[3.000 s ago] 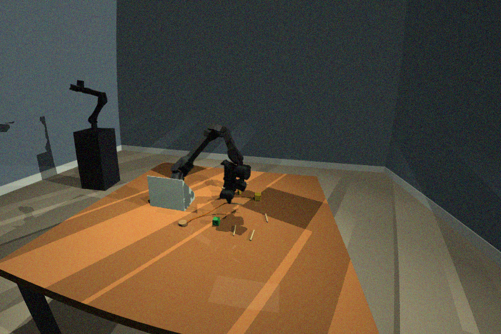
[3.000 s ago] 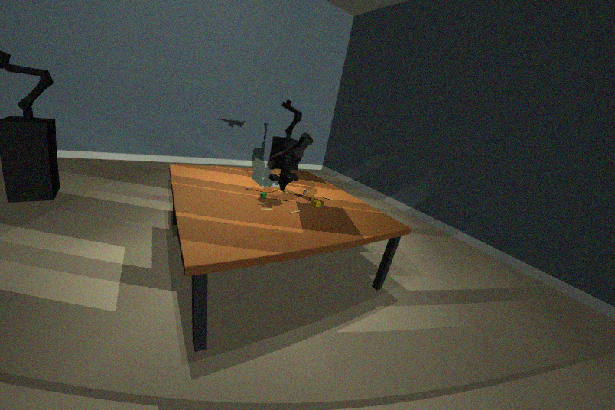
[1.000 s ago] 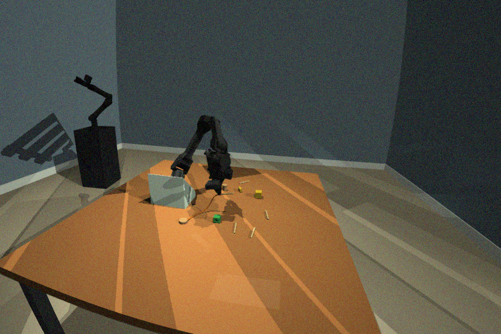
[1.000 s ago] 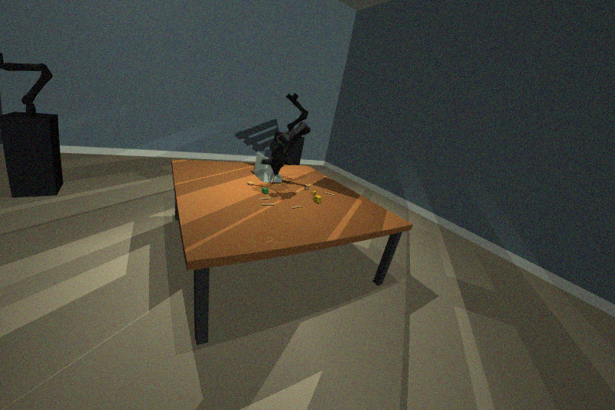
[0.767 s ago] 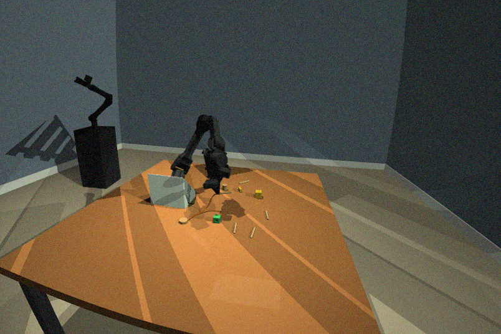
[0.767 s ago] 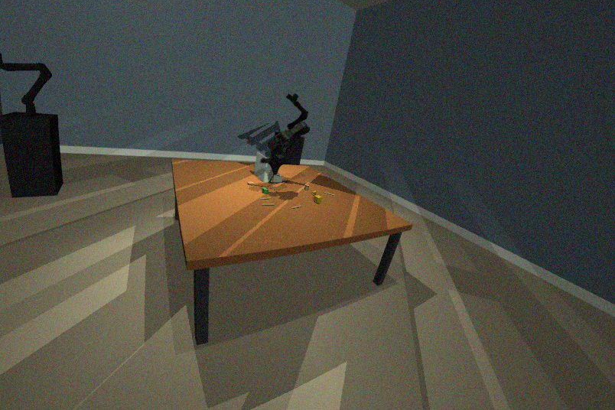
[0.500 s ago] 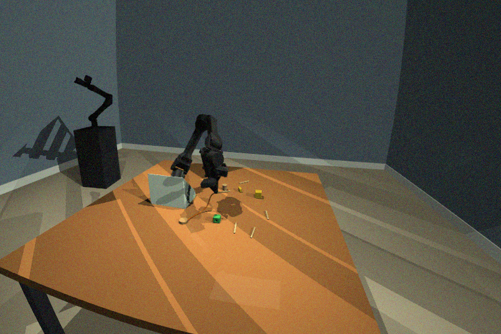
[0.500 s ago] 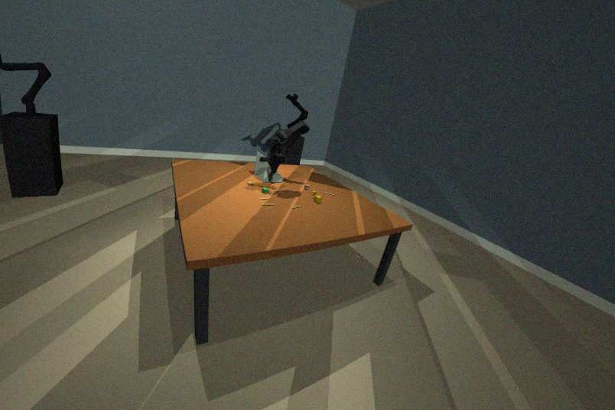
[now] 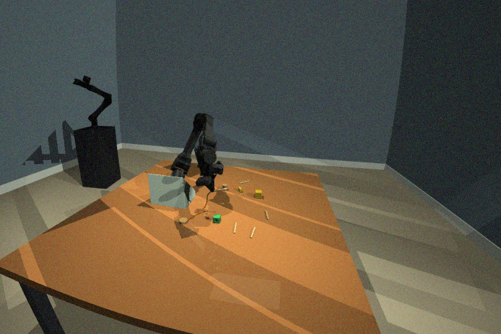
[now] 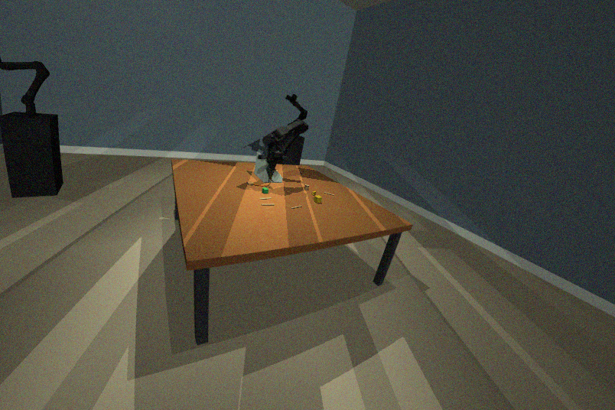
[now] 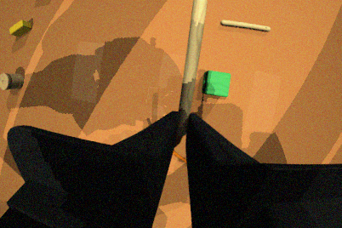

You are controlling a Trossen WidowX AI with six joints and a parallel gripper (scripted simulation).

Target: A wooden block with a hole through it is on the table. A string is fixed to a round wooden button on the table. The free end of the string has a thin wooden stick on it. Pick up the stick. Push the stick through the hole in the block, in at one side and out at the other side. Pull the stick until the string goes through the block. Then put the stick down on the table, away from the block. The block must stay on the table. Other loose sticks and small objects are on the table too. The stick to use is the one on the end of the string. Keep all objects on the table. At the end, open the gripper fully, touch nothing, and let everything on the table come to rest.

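Right now the green block is 2 cm ahead of my gripper tip, 5 cm to the right of it and 12 cm below it. Also, from my gripper tip: yellow cube 23 cm ahead, 22 cm to the left, 12 cm below; round wooden button 13 cm behind, 7 cm to the right, 13 cm below; thin pale stick 1 cm ahead, 1 cm above.
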